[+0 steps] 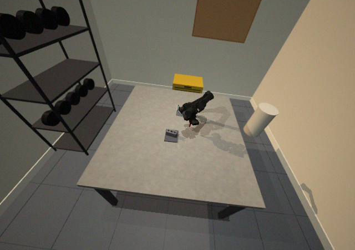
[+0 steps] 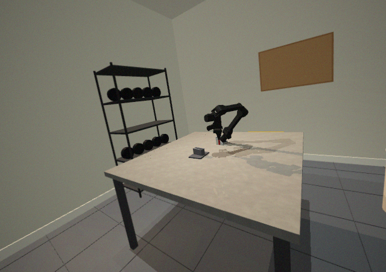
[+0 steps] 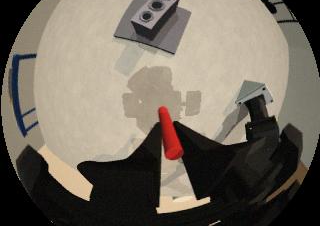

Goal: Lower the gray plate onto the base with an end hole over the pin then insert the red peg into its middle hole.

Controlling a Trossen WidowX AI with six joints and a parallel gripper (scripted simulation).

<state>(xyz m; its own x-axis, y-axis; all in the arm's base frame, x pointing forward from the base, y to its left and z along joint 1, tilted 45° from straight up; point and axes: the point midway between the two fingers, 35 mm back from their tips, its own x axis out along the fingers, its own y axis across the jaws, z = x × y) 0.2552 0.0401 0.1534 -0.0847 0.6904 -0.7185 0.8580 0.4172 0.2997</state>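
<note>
My gripper tip is 100 mm short of the gray plate, 150 mm to the left of it and 70 mm above it. Also, from my gripper tip: dark base: 100 mm ahead, 130 mm to the right, 110 mm below; red peg: right at my gripper tip.
</note>
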